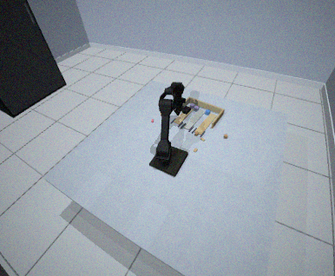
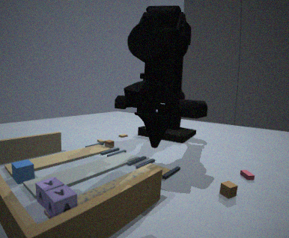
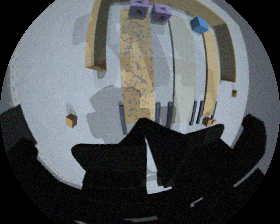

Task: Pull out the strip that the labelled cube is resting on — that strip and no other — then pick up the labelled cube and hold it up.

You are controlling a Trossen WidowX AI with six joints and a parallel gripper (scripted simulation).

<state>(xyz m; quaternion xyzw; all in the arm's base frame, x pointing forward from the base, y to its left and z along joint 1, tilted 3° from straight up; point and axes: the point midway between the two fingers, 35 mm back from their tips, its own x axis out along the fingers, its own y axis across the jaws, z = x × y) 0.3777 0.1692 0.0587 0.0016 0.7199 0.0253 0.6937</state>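
The strip lies 9 cm ahead of my gripper tip and 5 cm below it.
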